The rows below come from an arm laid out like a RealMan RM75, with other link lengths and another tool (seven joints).
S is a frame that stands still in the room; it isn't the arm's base.
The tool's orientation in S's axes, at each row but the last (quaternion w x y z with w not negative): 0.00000, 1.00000, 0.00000, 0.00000; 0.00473, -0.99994, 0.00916, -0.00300; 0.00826, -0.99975, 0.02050, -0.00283; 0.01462, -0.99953, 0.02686, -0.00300; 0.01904, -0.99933, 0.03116, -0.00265; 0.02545, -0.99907, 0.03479, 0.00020; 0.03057, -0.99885, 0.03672, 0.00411; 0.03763, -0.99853, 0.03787, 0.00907; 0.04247, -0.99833, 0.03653, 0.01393
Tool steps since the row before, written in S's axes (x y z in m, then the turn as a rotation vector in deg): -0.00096, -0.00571, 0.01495, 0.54, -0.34, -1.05; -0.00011, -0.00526, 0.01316, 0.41, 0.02, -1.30; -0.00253, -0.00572, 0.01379, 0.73, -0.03, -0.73; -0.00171, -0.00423, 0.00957, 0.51, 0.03, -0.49; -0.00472, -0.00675, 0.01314, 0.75, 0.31, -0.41; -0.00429, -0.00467, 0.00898, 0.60, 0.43, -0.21; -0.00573, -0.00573, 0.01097, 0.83, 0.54, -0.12; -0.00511, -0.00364, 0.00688, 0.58, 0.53, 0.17; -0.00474, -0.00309, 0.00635, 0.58, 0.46, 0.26
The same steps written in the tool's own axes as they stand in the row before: -0.00096, 0.00571, -0.01495, 0.54, 0.34, 1.05; 0.00006, 0.00514, -0.01321, 0.40, -0.02, 1.30; -0.00222, 0.00559, -0.01390, 0.73, 0.01, 0.73; -0.00143, 0.00403, -0.00970, 0.51, -0.04, 0.49; -0.00424, 0.00652, -0.01342, 0.73, -0.34, 0.43; -0.00397, 0.00449, -0.00921, 0.57, -0.46, 0.23; -0.00541, 0.00546, -0.01127, 0.79, -0.59, 0.15; -0.00497, 0.00350, -0.00706, 0.53, -0.58, -0.14; -0.00470, 0.00289, -0.00647, 0.54, -0.52, -0.23
